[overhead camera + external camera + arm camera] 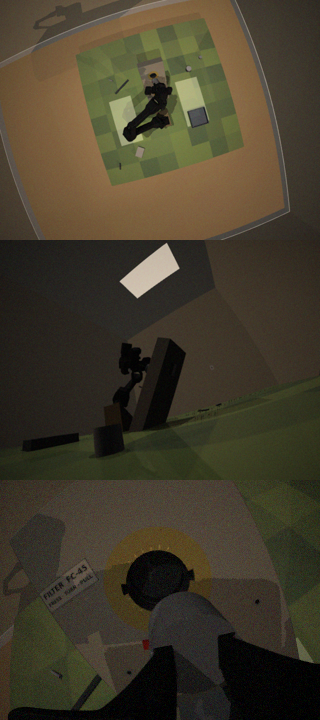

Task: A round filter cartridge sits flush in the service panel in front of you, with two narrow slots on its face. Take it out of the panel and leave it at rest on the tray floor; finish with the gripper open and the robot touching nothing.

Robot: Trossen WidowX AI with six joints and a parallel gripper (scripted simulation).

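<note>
Right now the grey round filter cartridge is 10 mm below my gripper tip and 10 mm ahead of it. Also, from my gripper tip: service panel 100 mm below, 30 mm ahead, 10 mm to the left; then small pale box 500 mm behind, 270 mm to the left, 240 mm below; then dark grey tray 320 mm behind, 300 mm to the right, 240 mm below.
</note>
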